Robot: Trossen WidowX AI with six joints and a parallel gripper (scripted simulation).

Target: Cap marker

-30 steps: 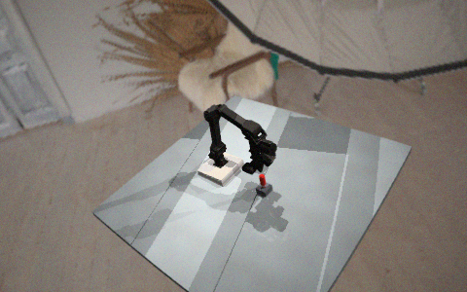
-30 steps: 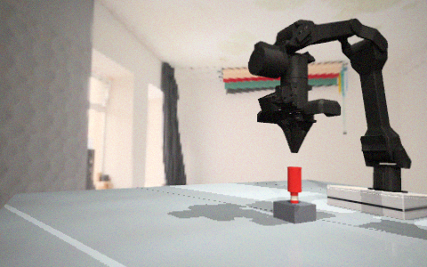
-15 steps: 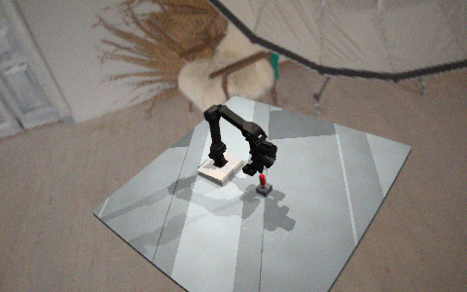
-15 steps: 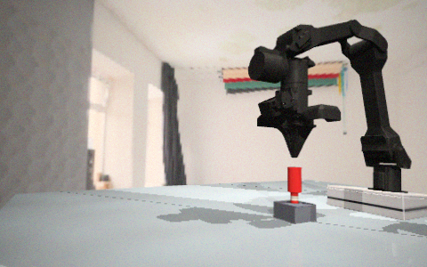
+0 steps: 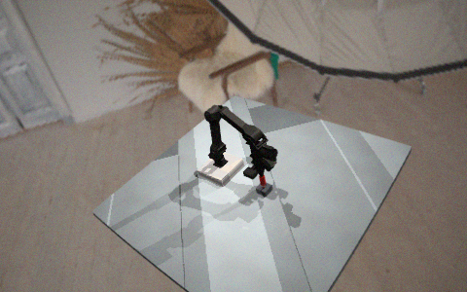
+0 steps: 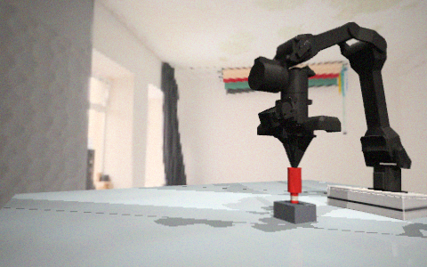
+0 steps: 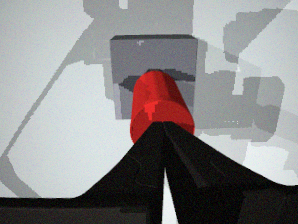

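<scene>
Right now my gripper tip is 3 cm above the red cap. From my gripper tip the other things lie so: grey holder block: 9 cm below.
</scene>
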